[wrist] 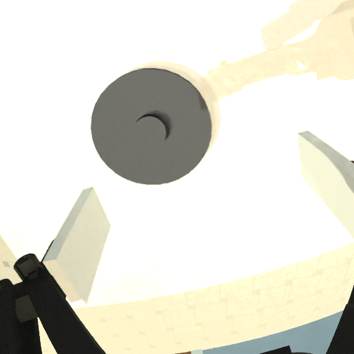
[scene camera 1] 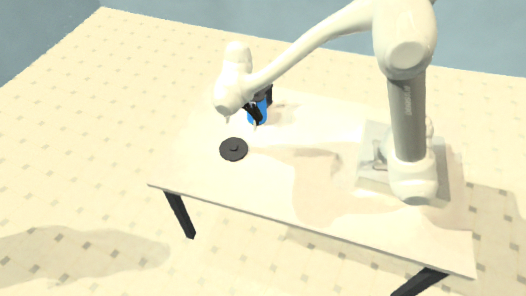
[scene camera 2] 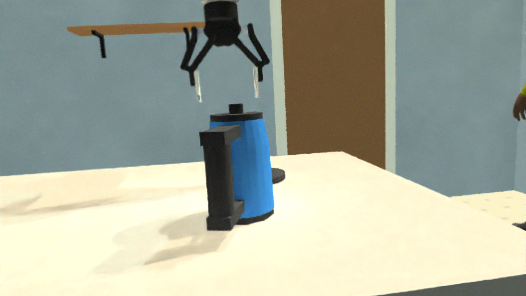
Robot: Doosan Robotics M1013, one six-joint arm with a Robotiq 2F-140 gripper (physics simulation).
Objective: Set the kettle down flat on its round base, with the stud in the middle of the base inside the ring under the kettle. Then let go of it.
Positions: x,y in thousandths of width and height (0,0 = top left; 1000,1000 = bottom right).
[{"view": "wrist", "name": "gripper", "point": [566,513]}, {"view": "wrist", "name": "round black base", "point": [428,357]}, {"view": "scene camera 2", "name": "gripper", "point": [434,336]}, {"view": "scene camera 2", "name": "blue kettle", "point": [452,546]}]
